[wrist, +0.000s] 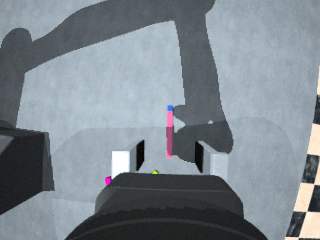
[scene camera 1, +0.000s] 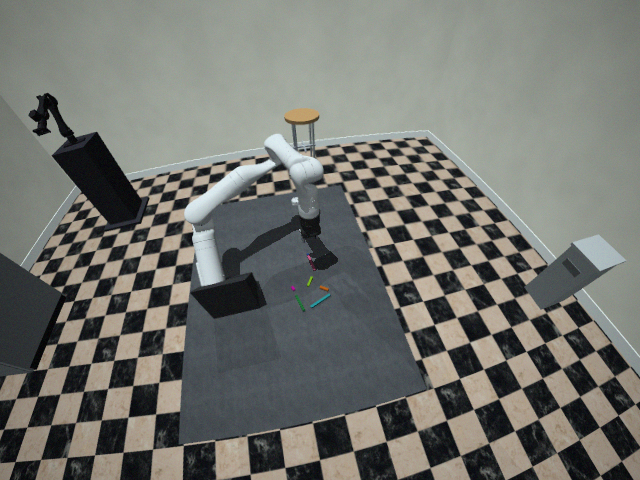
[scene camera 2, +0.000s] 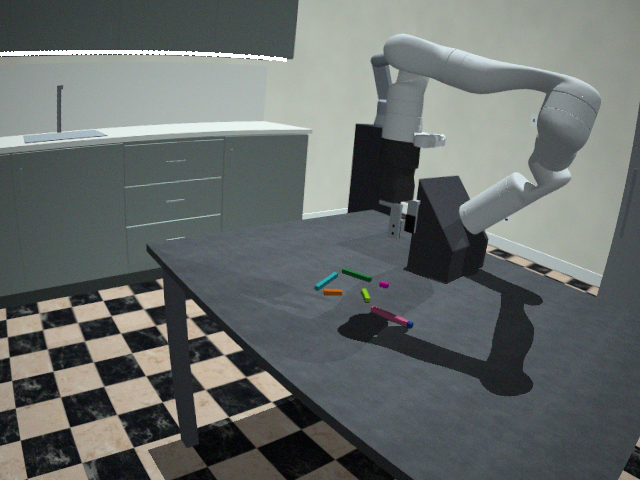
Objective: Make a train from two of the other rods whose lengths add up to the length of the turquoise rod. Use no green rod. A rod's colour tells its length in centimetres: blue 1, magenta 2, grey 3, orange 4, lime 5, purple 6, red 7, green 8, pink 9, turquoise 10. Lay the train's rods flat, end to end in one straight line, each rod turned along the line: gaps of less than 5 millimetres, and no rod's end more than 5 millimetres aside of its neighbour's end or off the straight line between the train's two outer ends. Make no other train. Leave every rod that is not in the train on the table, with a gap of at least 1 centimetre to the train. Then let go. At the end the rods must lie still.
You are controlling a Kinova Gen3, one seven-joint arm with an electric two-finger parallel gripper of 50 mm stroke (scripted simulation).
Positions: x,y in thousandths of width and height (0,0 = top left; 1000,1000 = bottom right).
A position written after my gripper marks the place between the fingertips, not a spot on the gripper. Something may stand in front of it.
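My gripper (scene camera 2: 627,489). Gripper again (wrist: 530,631).
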